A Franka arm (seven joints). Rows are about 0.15 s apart.
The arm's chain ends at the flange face. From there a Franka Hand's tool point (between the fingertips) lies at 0.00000 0.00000 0.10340 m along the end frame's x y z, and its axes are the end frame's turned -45 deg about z.
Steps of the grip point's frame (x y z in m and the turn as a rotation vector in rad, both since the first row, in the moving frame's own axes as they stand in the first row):
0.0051 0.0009 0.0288 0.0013 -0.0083 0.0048
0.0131 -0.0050 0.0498 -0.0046 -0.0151 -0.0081
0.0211 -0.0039 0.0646 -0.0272 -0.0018 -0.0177
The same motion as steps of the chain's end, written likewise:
0.0049 -0.0035 0.0288 -0.0049 -0.0068 0.0048
0.0065 -0.0142 0.0498 -0.0139 -0.0074 -0.0081
0.0103 -0.0198 0.0646 -0.0205 0.0180 -0.0177

